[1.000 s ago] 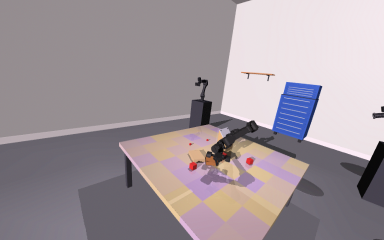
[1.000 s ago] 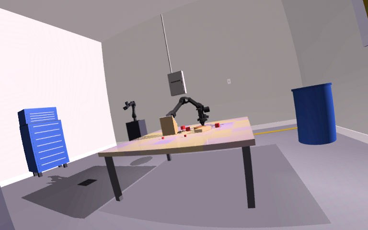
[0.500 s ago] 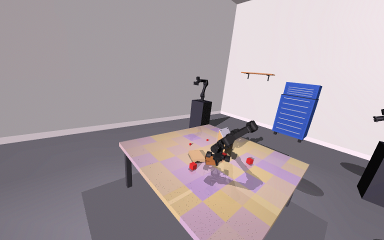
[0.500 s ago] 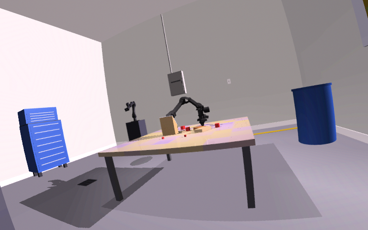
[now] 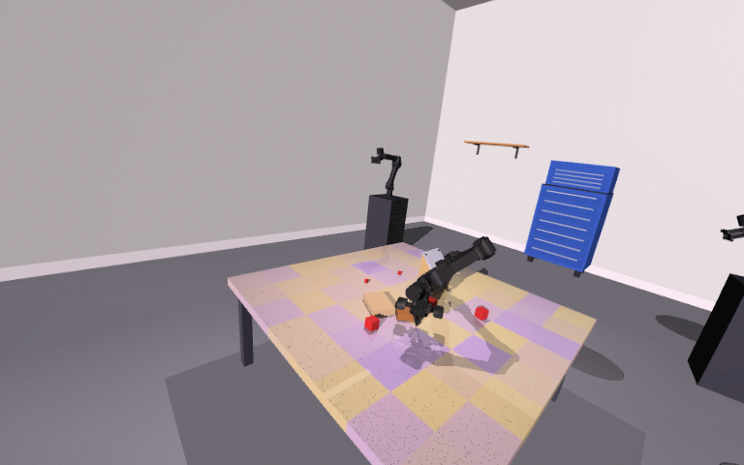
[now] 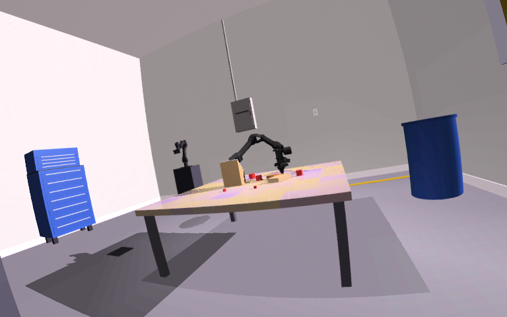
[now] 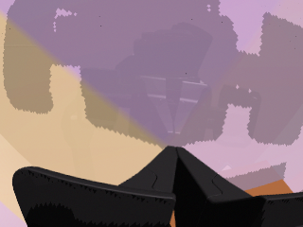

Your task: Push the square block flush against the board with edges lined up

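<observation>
My gripper tip is now 80 mm to the left of the orange square block, 50 mm past it and 10 mm below it. Also, from my gripper tip: light tan board 210 mm to the right, 10 mm above.
</observation>
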